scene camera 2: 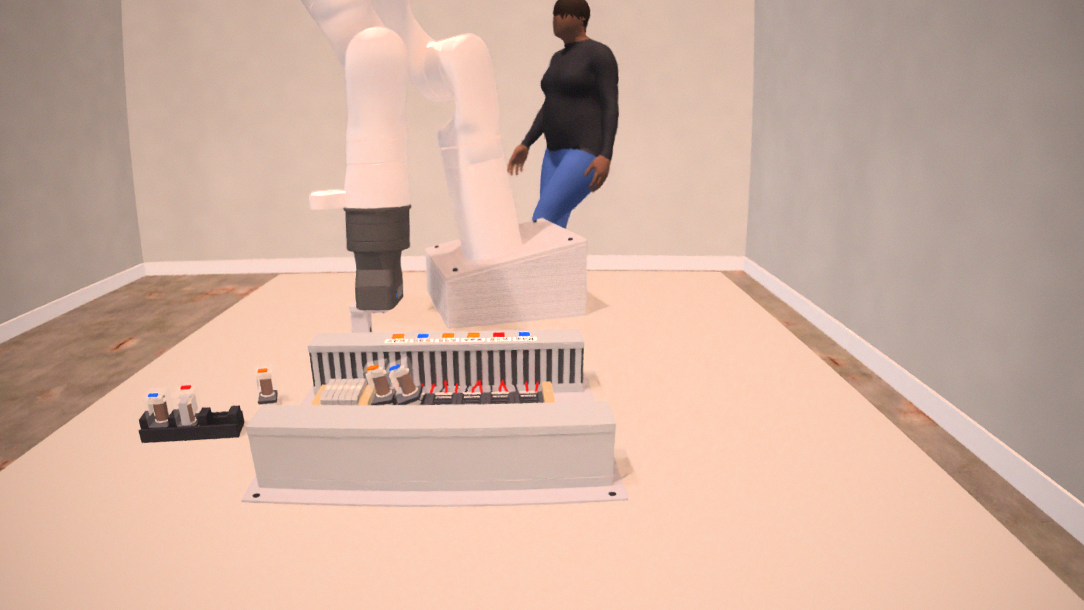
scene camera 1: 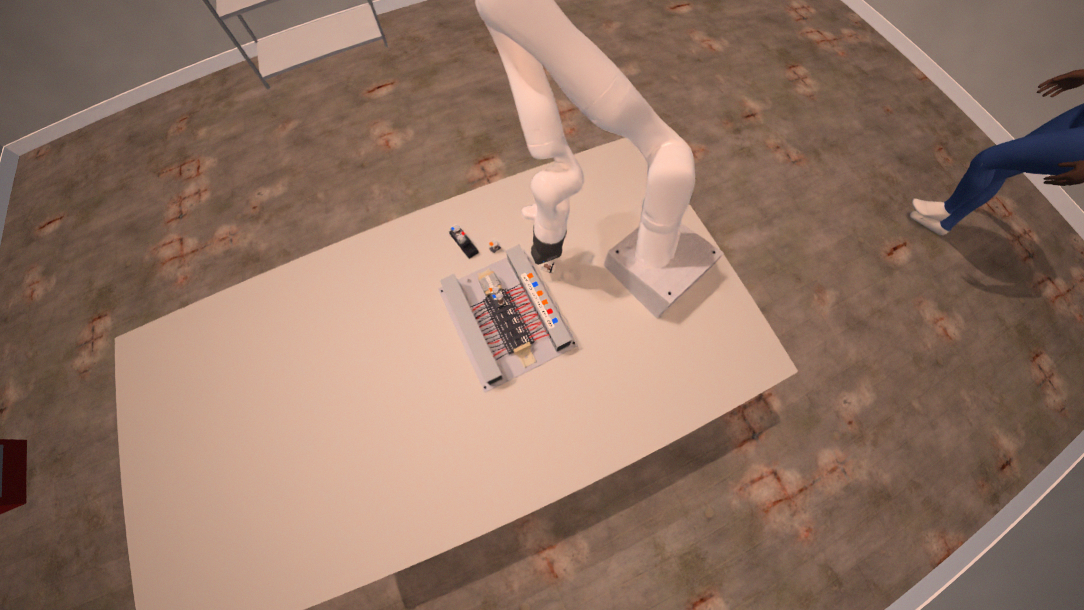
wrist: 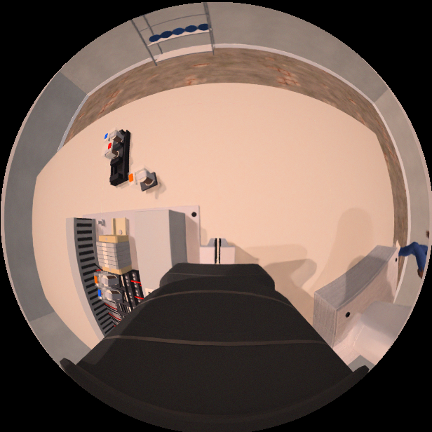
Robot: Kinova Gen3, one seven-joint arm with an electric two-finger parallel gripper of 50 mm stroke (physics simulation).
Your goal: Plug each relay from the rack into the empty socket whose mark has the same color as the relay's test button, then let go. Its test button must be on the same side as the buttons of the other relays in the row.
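Places are measured from the arm's base along level axes (x right, y ahead, z up), in centimetres.
Where they show: gripper, fingertip midpoint: (scene camera 1: pixel 540 258); arm's base at its link origin: (scene camera 2: pixel 492 250) (scene camera 1: pixel 652 254).
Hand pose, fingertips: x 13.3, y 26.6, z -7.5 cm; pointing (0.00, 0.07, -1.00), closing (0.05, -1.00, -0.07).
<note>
Each offset is from my fingertips to the top centre of the thing.
My gripper (scene camera 1: pixel 545 262) (wrist: pixel 217 246) is shut on a relay @[dz +1.3, dx -3.0, dy -0.9 cm] (scene camera 1: pixel 548 267), beside the marked duct's outer side; the relay's button side is unclear, and the duct hides the fingertips in scene camera 2. The black rack @[dz +0.4, dx +13.6, dy +18.7 cm] (scene camera 2: pixel 216 433) (wrist: pixel 120 176) holds a blue-button relay @[dz +3.0, dx +16.7, dy +19.5 cm] (scene camera 2: pixel 159 410) (wrist: pixel 116 136) and a red-button relay @[dz +3.0, dx +13.7, dy +18.8 cm] (scene camera 2: pixel 186 410) (wrist: pixel 114 150). An orange-button relay @[dz +2.5, dx +8.2, dy +10.9 cm] (scene camera 1: pixel 494 247) (scene camera 2: pixel 265 385) (wrist: pixel 144 178) stands beside it. Plugged orange-button @[dz +5.3, dx -6.6, dy +15.4 cm] (scene camera 2: pixel 380 383) and blue-button @[dz +5.5, dx -9.0, dy +15.1 cm] (scene camera 2: pixel 407 383) relays have buttons toward the unmarked duct. Several empty sockets @[dz +1.3, dx -15.2, dy +13.6 cm] (scene camera 2: pixel 471 396) follow, marked orange, orange, red, blue.
The marked duct @[dz +4.5, dx -11.2, dy +5.3 cm] (scene camera 2: pixel 447 342) (wrist: pixel 152 240) stands between my gripper and the sockets. The unmarked duct @[dz +4.4, dx -13.1, dy +24.4 cm] (scene camera 1: pixel 473 333) (scene camera 2: pixel 432 447) runs along the other side. Pale terminal blocks @[dz +2.8, dx -3.2, dy +15.7 cm] (scene camera 2: pixel 342 390) (wrist: pixel 113 254) adjoin the plugged relays. The arm's base (scene camera 1: pixel 663 265) (scene camera 2: pixel 506 292) is near my gripper. A person (scene camera 2: pixel 579 98) stands behind.
</note>
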